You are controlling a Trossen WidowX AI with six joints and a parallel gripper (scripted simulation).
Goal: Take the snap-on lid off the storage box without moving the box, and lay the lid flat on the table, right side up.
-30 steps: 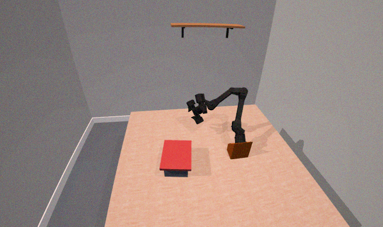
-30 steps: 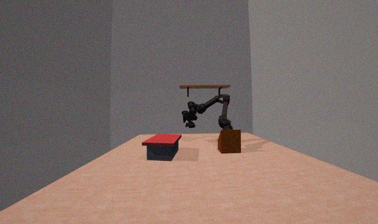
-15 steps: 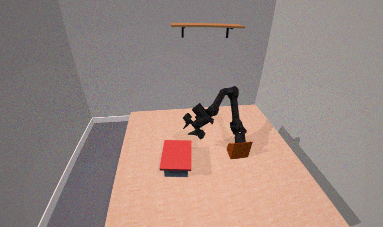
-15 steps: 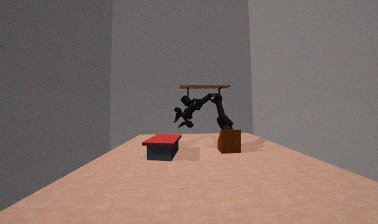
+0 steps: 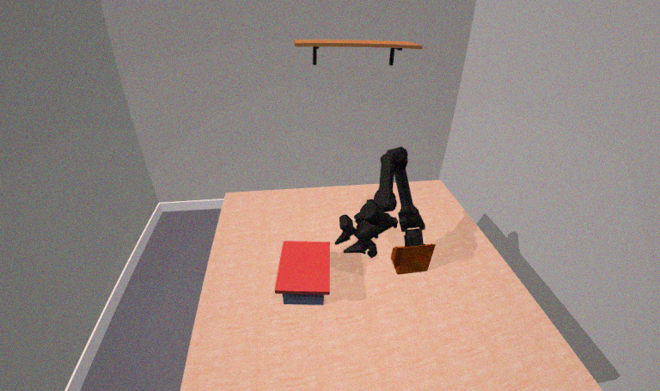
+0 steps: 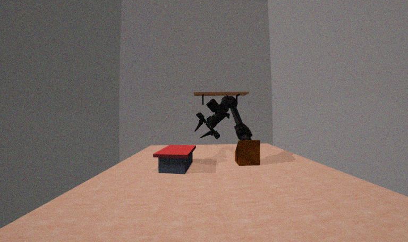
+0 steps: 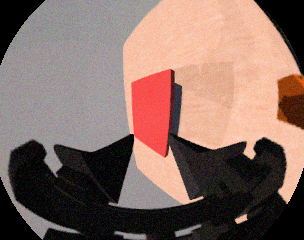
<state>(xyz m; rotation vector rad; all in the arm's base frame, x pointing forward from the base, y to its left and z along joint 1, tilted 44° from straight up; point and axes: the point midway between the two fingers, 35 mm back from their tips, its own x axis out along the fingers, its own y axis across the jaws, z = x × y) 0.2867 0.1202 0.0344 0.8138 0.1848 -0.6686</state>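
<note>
My gripper tip is now 13 cm short of the red lid, 9 cm above it and 1 cm to the left of it. Round my gripper tip: storage box (14 cm below, 13 cm ahead, 1 cm to the right).
</note>
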